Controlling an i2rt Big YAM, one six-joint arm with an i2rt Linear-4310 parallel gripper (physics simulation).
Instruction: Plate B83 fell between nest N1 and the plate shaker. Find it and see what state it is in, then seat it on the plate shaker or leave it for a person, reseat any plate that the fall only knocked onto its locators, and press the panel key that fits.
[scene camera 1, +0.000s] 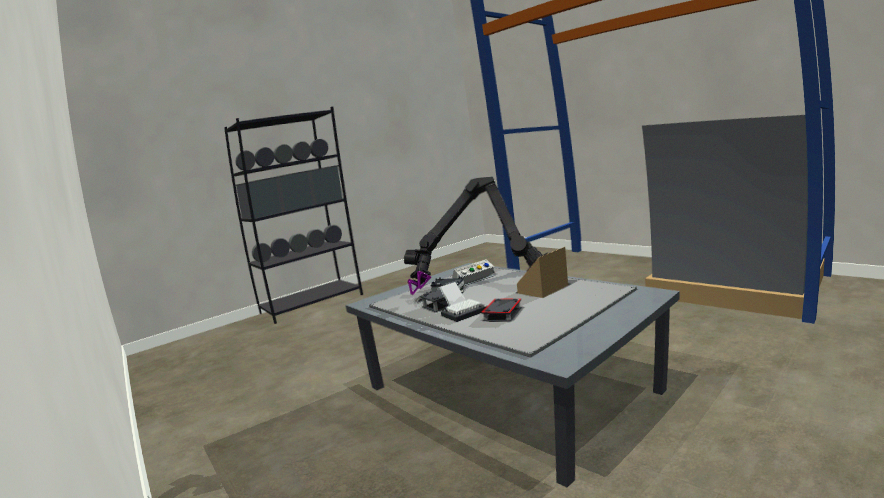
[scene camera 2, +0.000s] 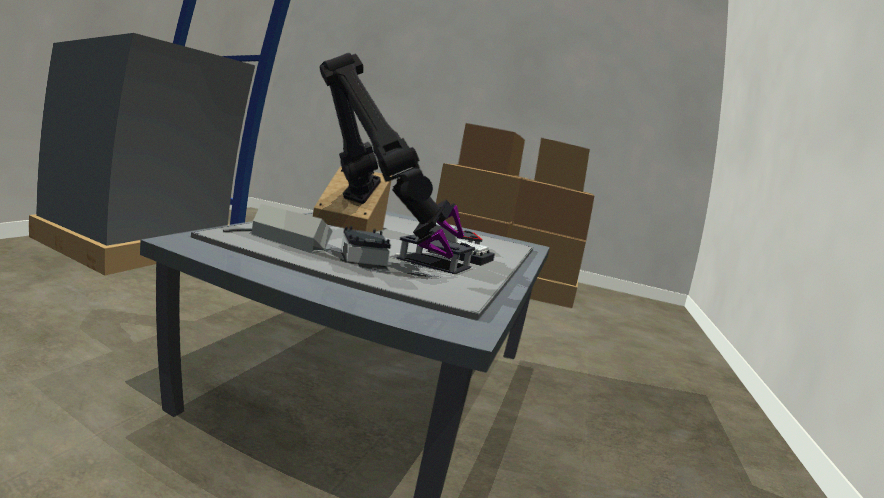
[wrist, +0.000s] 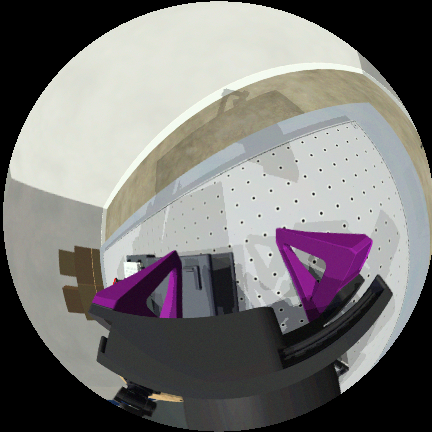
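Observation:
My gripper, with purple fingers, is open and empty, low at the black stand on posts. A pale flat piece stands tilted between that stand and a white plate, which lies on a low black base. In the wrist view a grey slab with an L-shaped mark shows between the fingers, partly hidden by the gripper body. A grey block with a dark top stands beside the stand. I cannot tell which piece is B83, nor read labels.
A red-rimmed dark holder stands beside the white plate. The key panel has several coloured keys. The arm's wooden mount is at the back of the perforated board.

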